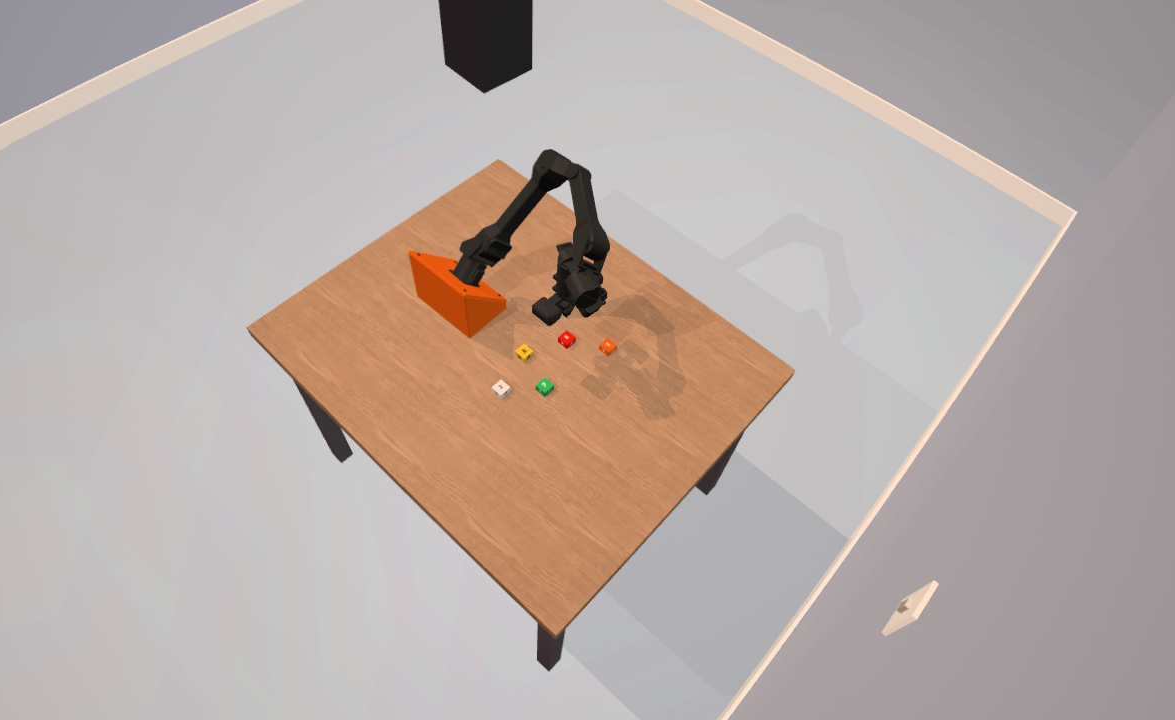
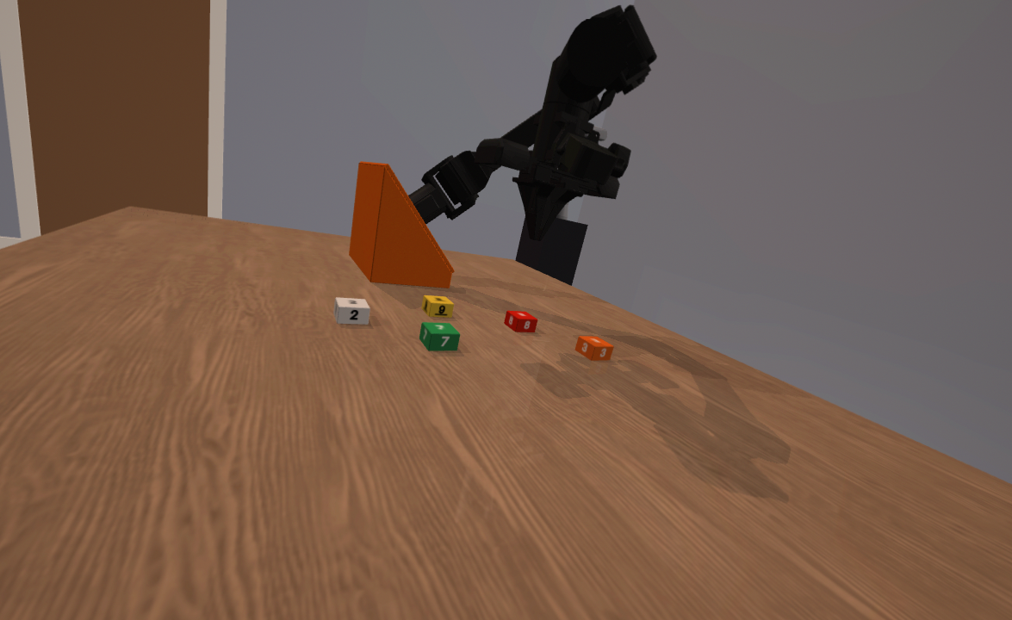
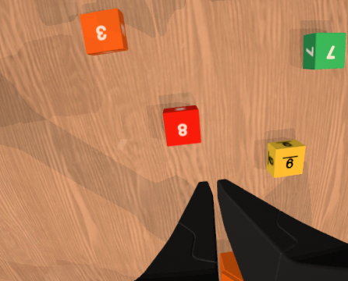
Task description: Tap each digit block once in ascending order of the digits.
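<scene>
Right now my gripper tip is 1 cm to the right of the red block marked 8 and 11 cm above it. From my gripper tip the other things lie so: green block marked 7 (7 cm ahead, 13 cm to the right, 11 cm below); then orange block marked 3 (8 cm ahead, 7 cm to the left, 11 cm below); then yellow block (4 cm behind, 10 cm to the right, 11 cm below).
</scene>
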